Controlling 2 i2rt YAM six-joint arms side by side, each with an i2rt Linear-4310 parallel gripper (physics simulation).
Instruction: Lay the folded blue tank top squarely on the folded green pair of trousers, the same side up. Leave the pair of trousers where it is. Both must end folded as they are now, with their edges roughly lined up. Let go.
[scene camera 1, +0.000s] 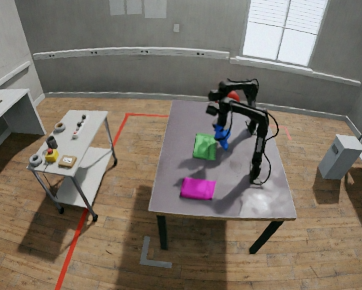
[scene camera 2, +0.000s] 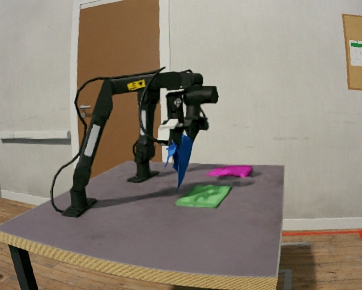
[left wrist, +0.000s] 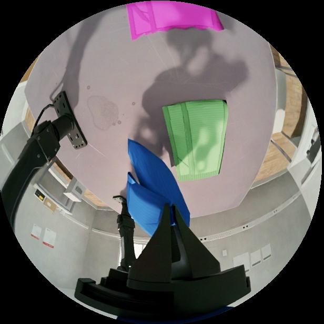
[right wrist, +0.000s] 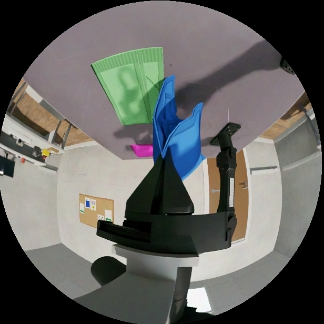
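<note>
The blue tank top (scene camera 1: 221, 138) (scene camera 2: 184, 154) (left wrist: 155, 175) (right wrist: 183, 146) hangs in the air, steeply tilted and sagging, its layers partly spread, its low corner pointing down. It is beside the green trousers and above the table. The folded green trousers (scene camera 1: 204, 146) (scene camera 2: 204, 196) (left wrist: 199, 140) (right wrist: 127, 85) lie flat. My left gripper (left wrist: 168, 206) is shut on one edge of the tank top. My right gripper (right wrist: 166, 149) is shut on another edge. In scene camera 2 the two grippers are close together, and their fingertips are partly hidden.
A folded magenta cloth (scene camera 1: 198, 188) (scene camera 2: 231, 171) (left wrist: 175, 15) (right wrist: 142, 150) lies on the table (scene camera 1: 167, 200) (scene camera 2: 150, 240), apart from the trousers. A white cart (scene camera 1: 95, 131) stands left of the table in scene camera 1. The two arms are close to each other above the table.
</note>
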